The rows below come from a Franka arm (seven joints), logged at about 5 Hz.
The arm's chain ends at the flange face. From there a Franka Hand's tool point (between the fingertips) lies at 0.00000 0.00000 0.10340 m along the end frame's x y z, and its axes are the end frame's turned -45 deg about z.
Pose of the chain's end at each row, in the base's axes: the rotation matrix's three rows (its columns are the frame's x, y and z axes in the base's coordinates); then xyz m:
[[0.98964 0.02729 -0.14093], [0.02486 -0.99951 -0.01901], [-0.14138 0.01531 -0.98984]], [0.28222 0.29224 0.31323]
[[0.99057 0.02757 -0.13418], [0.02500 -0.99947 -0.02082], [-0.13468 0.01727 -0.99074]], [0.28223 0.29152 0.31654]
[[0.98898 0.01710 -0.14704], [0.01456 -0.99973 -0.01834], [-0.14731 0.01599 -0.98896]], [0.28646 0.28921 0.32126]
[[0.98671 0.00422 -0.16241], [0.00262 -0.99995 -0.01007], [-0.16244 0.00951 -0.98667]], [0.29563 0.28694 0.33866]
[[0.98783 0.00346 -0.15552], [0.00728 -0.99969 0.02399], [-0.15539 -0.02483 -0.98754]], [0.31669 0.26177 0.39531]
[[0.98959 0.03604 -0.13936], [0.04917 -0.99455 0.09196], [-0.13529 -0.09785 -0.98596]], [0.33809 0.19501 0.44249]
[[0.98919 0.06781 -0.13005], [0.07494 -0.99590 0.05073], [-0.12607 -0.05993 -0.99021]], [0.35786 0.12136 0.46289]
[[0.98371 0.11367 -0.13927], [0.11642 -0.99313 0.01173], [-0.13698 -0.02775 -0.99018]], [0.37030 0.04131 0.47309]
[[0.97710 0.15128 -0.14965], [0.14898 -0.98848 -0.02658], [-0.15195 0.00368 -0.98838]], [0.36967 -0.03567 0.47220]
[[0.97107 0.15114 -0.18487], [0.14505 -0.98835 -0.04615], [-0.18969 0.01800 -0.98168]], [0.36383 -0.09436 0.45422]
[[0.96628 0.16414 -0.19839], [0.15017 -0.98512 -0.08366], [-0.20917 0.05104 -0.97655]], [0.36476 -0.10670 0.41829]
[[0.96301 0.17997 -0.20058], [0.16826 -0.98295 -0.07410], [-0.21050 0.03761 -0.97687]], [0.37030 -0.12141 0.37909]
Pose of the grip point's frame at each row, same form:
[[0.68048 0.71908 -0.14093], [0.72434 -0.68918 -0.01901], [-0.11080 -0.08914 -0.98984]], [0.26765 0.29027 0.21088]
[[0.68094 0.71993 -0.13418], [0.72441 -0.68905 -0.02082], [-0.10744 -0.08302 -0.99074]], [0.26836 0.28937 0.21410]
[[0.68722 0.71141 -0.14704], [0.71721 -0.69662 -0.01834], [-0.11547 -0.09286 -0.98896]], [0.27126 0.28731 0.21900]
[[0.69473 0.70069 -0.16241], [0.70892 -0.70522 -0.01007], [-0.12159 -0.10814 -0.98667]], [0.27884 0.28590 0.23664]
[[0.69605 0.70095 -0.15552], [0.71204 -0.70174 0.02399], [-0.09232 -0.12743 -0.98754]], [0.30061 0.26425 0.29320]
[[0.67426 0.72523 -0.13936], [0.73802 -0.66848 0.09196], [-0.02647 -0.16485 -0.98596]], [0.32368 0.20452 0.34054]
[[0.65151 0.74741 -0.13005], [0.75720 -0.65122 0.05073], [-0.04677 -0.13152 -0.99021]], [0.34441 0.12661 0.36050]
[[0.61521 0.77596 -0.13927], [0.78457 -0.61993 0.01173], [-0.07724 -0.11648 -0.99018]], [0.35590 0.04252 0.37071]
[[0.58394 0.79789 -0.14965], [0.80431 -0.59362 -0.02658], [-0.11005 -0.10484 -0.98838]], [0.35420 -0.03842 0.37000]
[[0.57978 0.79352 -0.18487], [0.80143 -0.59630 -0.04615], [-0.14686 -0.12140 -0.98168]], [0.34471 -0.09913 0.35271]
[[0.56720 0.79933 -0.19839], [0.80277 -0.59040 -0.08366], [-0.18400 -0.11181 -0.97655]], [0.34425 -0.11535 0.31731]
[[0.55369 0.80821 -0.20058], [0.81403 -0.57607 -0.07410], [-0.17544 -0.12225 -0.97687]], [0.34956 -0.12907 0.27808]

